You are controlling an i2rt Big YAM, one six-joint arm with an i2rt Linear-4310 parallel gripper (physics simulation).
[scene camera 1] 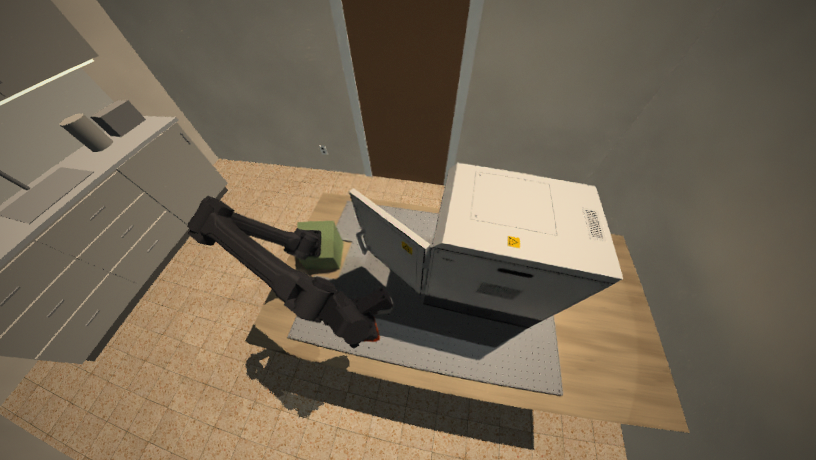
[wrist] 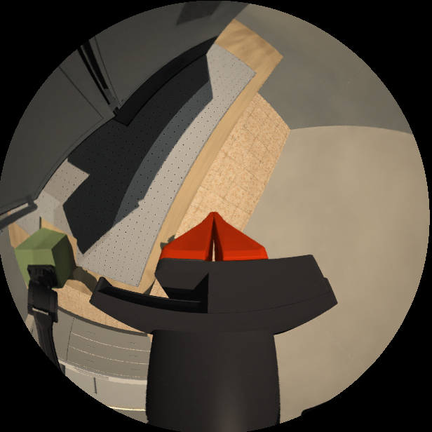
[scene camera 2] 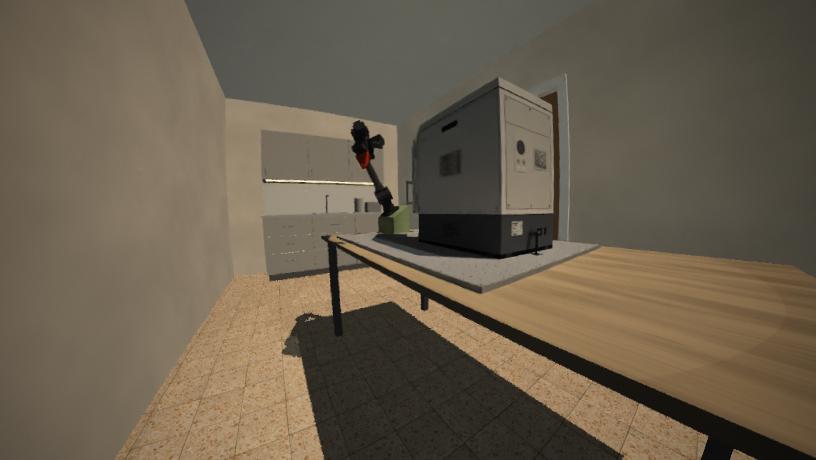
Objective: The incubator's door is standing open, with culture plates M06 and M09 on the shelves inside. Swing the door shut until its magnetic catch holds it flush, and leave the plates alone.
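Places are measured from the arm's base along level axes (x ahead, y left, z up), in centimetres.
Pixels of known places: gripper, fingertip midpoint: [scene camera 1: 377, 340] [scene camera 2: 363, 168]; arm's base, origin of the base link: [scene camera 1: 312, 243] [scene camera 2: 390, 212].
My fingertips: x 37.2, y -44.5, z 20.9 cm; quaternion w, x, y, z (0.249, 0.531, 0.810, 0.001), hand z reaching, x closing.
Ahead of a thing's pixels: the offset from my fingertips to its top centre. "*": to the spot under its first point. Level surfaces: height alone.
The white incubator [scene camera 1: 528, 214] [scene camera 2: 471, 171] stands on a grey perforated mat @(dz -35.2 cm) [scene camera 1: 514, 374] [scene camera 2: 485, 280] [wrist: 165, 200]. Its door @(* dx +0.8, dy +31.2, dz +4.8 cm) [scene camera 1: 385, 237] [wrist: 40, 117] stands open at a wide angle, hinged at the incubator's near left corner in the first scene view. The door's handle @(* dx -10.0, dy +36.5, dz -6.5 cm) [scene camera 1: 361, 241] [scene camera 2: 409, 192] [wrist: 17, 211] is near its free edge. My gripper [scene camera 1: 374, 331] [scene camera 2: 363, 161] [wrist: 213, 217] is shut and empty, its red fingertips together. It hangs high above the mat's near long edge, out from the hinge side and apart from the door. Culture plates M06 and M09 are hidden.
The arm's green base block [scene camera 1: 328, 245] [scene camera 2: 394, 221] [wrist: 47, 255] stands on the table's left end, close to the door's free edge. The wooden table @(dz -36.5 cm) [scene camera 1: 622, 342] [scene camera 2: 657, 320] extends beyond the mat. Grey cabinets [scene camera 1: 114, 251] [scene camera 2: 288, 228] stand behind the arm.
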